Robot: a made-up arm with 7 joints.
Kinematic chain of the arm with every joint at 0, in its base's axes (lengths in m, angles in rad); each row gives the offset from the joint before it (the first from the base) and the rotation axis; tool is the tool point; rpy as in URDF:
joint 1: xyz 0 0 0.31 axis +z
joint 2: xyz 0 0 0 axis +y
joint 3: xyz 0 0 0.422 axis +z
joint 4: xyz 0.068 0 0 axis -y
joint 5: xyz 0.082 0 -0.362 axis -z
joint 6: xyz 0 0 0 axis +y
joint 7: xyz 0.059 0 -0.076 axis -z
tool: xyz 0 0 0 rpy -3.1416 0 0
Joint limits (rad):
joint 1: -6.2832..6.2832
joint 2: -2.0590..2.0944
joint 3: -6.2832..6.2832
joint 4: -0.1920..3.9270
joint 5: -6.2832..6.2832
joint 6: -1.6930..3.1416
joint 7: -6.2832..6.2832
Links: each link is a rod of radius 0.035 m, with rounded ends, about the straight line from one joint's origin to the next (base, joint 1, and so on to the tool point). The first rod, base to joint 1, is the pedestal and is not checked.
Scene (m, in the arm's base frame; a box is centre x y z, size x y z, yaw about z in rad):
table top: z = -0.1
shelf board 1: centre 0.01 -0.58 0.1 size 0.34 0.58 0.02 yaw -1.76
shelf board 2: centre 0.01 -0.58 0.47 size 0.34 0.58 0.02 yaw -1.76
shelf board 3: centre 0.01 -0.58 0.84 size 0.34 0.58 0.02 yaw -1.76
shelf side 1: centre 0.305 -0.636 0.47 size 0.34 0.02 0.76 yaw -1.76
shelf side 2: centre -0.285 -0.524 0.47 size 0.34 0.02 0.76 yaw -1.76
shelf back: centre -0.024 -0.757 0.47 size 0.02 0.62 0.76 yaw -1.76
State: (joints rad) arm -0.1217 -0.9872 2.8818 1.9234 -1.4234 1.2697 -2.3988
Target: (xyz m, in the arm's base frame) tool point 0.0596 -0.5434 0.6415
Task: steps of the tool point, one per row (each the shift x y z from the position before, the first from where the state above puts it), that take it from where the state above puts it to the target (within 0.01 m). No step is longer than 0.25 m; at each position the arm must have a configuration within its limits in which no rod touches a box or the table.
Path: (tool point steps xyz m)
1: -0.0004 -0.1206 0.1636
2: 0.0566 -0.1246 0.1589
3: 0.1149 -0.1145 0.1400
4: 0.1658 -0.0902 0.1058
5: 0.2006 -0.0563 0.0579
6: 0.2122 -0.0190 0.0013
7: 0.0204 -0.0270 -0.0915
8: 0.0428 -0.0042 -0.1015
9: 0.0461 0.0294 -0.1014
10: 0.0004 -0.0945 0.0124
11: -0.0170 -0.0941 0.0000
12: -0.0368 -0.0902 -0.0124

